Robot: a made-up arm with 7 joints. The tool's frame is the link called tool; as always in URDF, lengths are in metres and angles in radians. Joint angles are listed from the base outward. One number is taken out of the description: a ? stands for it. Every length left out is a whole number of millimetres.
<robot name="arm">
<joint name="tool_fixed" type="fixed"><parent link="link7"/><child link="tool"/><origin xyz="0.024 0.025 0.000" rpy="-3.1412 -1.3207 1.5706"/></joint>
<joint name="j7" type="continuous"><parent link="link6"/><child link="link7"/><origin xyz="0.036 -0.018 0.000" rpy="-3.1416 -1.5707 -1.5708"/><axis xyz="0 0 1"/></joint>
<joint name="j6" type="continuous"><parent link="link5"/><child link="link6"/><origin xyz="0.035 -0.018 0.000" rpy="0.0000 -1.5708 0.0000"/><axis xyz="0 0 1"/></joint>
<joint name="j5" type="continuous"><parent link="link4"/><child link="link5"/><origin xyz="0.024 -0.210 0.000" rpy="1.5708 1.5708 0.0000"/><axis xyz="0 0 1"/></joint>
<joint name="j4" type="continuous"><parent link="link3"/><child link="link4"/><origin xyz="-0.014 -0.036 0.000" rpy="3.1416 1.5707 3.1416"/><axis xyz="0 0 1"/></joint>
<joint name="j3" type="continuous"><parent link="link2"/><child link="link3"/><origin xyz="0.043 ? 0.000" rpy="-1.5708 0.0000 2.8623"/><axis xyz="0 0 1"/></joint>
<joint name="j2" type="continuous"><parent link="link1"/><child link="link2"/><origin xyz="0.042 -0.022 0.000" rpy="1.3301 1.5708 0.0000"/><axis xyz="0 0 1"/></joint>
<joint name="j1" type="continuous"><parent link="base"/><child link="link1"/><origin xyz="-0.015 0.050 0.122" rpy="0.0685 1.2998 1.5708"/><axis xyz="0 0 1"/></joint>
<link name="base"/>
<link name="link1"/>
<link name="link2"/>
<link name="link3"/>
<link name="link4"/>
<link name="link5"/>
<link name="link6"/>
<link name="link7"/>
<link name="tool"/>
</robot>
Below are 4 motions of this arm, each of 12 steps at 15 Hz.
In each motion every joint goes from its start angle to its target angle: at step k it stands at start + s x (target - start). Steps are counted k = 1, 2, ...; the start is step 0. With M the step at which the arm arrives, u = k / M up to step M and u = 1 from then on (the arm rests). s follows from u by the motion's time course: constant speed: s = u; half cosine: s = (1 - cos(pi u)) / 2; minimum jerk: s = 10 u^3 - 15 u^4 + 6 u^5.
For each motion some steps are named. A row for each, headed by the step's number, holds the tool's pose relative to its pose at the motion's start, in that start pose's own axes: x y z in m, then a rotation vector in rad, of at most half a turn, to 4 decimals.
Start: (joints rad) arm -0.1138 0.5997 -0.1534 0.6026 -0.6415 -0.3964 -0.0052
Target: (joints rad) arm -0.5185 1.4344 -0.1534 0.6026 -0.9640 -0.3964 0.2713
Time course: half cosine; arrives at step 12
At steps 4, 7, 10, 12:
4: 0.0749 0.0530 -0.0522 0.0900 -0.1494 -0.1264
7: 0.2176 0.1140 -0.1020 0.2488 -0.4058 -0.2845
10: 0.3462 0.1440 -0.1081 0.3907 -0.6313 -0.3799
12: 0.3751 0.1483 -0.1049 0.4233 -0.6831 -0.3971

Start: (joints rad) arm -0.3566 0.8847 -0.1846 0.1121 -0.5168 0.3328 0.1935
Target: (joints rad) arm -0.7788 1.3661 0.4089 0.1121 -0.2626 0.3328 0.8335
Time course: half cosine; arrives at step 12
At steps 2, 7, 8, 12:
2: 0.0183 0.0173 -0.0057 0.0915 -0.0496 -0.0431
7: 0.1870 0.1468 0.0017 0.9053 -0.4942 -0.2798
8: 0.2237 0.1701 0.0163 1.0886 -0.5929 -0.2993
12: 0.2962 0.2121 0.0606 1.4758 -0.7966 -0.3006

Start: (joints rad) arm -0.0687 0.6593 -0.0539 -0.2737 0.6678 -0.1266 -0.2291
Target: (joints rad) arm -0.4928 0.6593 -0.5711 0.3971 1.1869 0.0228 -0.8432
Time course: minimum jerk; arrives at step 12
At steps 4, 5, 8, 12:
4: -0.0116 -0.0171 -0.0289 -0.2476 0.0506 -0.0195
5: -0.0185 -0.0285 -0.0463 -0.4112 0.0874 -0.0420
8: -0.0423 -0.0632 -0.0919 -0.9361 0.2522 -0.1720
12: -0.0569 -0.0759 -0.1062 -1.1705 0.3670 -0.2620

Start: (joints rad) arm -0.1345 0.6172 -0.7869 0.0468 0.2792 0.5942 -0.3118
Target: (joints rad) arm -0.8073 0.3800 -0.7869 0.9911 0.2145 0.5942 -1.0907
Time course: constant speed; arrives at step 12
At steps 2, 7, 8, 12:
2: 0.0000 0.0377 -0.0264 -0.0858 0.0635 0.0337
7: 0.0122 0.1360 -0.0723 -0.2850 0.1981 0.1707
8: 0.0165 0.1555 -0.0777 -0.3225 0.2194 0.2059
12: 0.0398 0.2301 -0.0869 -0.4648 0.2815 0.3675

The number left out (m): 0.290
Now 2 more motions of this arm.
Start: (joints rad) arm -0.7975 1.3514 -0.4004 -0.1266 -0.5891 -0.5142 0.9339
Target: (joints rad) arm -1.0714 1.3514 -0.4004 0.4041 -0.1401 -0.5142 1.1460
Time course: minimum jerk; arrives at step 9
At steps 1, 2, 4, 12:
1: -0.0009 0.0004 -0.0007 0.0019 -0.0047 -0.0073
2: -0.0062 0.0025 -0.0050 0.0128 -0.0312 -0.0480
4: -0.0306 0.0159 -0.0264 0.0669 -0.1557 -0.2469
12: -0.0674 0.0534 -0.0658 0.1629 -0.3566 -0.6122

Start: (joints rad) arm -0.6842 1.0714 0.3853 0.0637 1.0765 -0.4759 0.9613
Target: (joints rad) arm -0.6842 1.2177 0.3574 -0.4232 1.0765 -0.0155 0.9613
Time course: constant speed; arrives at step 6
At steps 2, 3, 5, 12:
2: -0.0080 0.0105 -0.0394 0.0942 -0.0496 -0.1336
3: -0.0095 0.0172 -0.0587 0.1473 -0.0693 -0.1946
5: -0.0076 0.0331 -0.0956 0.2640 -0.0982 -0.3030
12: -0.0043 0.0424 -0.1128 0.3269 -0.1073 -0.3497

